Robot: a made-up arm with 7 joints.
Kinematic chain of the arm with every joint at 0, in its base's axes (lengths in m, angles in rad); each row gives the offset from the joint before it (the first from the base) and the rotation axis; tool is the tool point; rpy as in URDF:
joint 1: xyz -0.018 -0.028 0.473 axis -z
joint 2: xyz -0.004 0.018 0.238 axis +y
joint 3: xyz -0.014 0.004 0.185 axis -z
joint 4: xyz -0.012 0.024 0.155 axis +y
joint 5: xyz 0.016 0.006 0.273 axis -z
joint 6: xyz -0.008 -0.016 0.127 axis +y
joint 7: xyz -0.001 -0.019 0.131 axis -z
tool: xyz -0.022 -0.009 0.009 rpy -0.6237 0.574 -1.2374
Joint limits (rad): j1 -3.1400..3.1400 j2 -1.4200..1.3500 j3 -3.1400..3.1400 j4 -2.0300..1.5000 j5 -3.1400..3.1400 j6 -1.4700..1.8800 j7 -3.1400..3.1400
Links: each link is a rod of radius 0.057 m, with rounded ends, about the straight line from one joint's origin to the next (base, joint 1, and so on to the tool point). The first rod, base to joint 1, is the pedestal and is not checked.
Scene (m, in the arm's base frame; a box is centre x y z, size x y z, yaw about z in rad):
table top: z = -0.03
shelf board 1: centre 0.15 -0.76 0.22 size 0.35 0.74 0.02 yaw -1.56
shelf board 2: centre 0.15 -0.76 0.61 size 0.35 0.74 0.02 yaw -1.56
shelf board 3: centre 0.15 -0.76 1 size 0.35 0.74 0.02 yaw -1.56
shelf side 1: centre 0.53 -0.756 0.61 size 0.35 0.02 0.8 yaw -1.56
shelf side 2: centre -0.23 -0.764 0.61 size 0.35 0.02 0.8 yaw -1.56
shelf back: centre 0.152 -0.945 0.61 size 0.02 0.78 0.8 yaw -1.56
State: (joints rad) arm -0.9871 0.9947 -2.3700 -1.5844 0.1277 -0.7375 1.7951
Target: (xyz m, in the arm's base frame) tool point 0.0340 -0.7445 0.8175
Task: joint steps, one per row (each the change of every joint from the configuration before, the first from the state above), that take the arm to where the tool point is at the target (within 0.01 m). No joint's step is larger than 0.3 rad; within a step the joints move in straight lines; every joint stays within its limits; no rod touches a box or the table.
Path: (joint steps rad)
1: 0.2573 0.0196 0.0603 0.0723 0.0106 0.0562 0.0094
2: 0.2572 0.0197 0.0604 0.0723 0.0107 0.0562 0.0093
3: 0.2573 0.0196 0.0603 0.0724 0.0106 0.0562 0.0094
4: 0.2573 0.0197 0.0603 0.0723 0.0106 0.0562 0.0093
5: 0.2572 0.0196 0.0604 0.0723 0.0106 0.0562 0.0094
6: 0.2573 0.0197 0.0603 0.0723 0.0107 0.0562 0.0093
7: 0.2572 0.0196 0.0603 0.0723 0.0106 0.0562 0.0094

